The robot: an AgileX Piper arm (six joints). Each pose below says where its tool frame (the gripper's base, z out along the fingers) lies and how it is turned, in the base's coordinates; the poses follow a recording.
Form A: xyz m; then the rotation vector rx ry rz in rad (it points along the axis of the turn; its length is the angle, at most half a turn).
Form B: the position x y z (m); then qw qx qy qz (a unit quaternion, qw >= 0). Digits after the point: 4 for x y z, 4 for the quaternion.
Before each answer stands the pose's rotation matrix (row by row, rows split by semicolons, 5 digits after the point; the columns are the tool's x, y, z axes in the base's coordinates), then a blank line. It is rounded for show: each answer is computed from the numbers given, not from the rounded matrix.
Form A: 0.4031 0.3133 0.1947 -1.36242 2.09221 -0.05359
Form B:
-0.26391 -0.80961 0.52429; -0.83539 0.46357 0.29534; -0.48215 -0.36004 -0.79868

0.4031 0.3133 0.1947 0.3166 -0.5175 0.7947 -0.0204
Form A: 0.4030 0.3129 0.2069 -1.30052 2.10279 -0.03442
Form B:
-0.29087 -0.78952 0.54041; -0.80679 0.50602 0.30503; -0.51428 -0.34727 -0.78417

0.4030 0.3129 0.2069 0.3282 -0.4968 0.8033 -0.0131
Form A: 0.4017 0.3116 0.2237 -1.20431 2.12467 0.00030
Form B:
-0.33602 -0.75736 0.55990; -0.75721 0.57075 0.31761; -0.56012 -0.31724 -0.76527

0.4017 0.3116 0.2237 0.3426 -0.4633 0.8173 0.0001
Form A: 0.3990 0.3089 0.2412 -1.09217 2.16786 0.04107
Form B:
-0.40053 -0.71641 0.57126; -0.69426 0.64415 0.32106; -0.59798 -0.26801 -0.75537

0.3990 0.3089 0.2412 0.3494 -0.4215 0.8367 0.0159
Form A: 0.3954 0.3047 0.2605 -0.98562 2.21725 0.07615
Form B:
-0.46637 -0.67161 0.57571; -0.63053 0.70886 0.31616; -0.62044 -0.21556 -0.75405

0.3954 0.3047 0.2605 0.3494 -0.3804 0.8558 0.0294
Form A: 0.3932 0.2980 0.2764 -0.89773 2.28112 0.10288
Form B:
-0.53521 -0.62958 0.56318; -0.57633 0.75959 0.30144; -0.61757 -0.16324 -0.76939

0.3932 0.2980 0.2764 0.3373 -0.3444 0.8752 0.0395
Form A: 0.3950 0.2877 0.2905 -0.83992 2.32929 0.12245
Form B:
-0.58319 -0.59969 0.54796; -0.53893 0.79035 0.29138; -0.60782 -0.12538 -0.78411

0.3950 0.2877 0.2905 0.3252 -0.3204 0.8885 0.0467
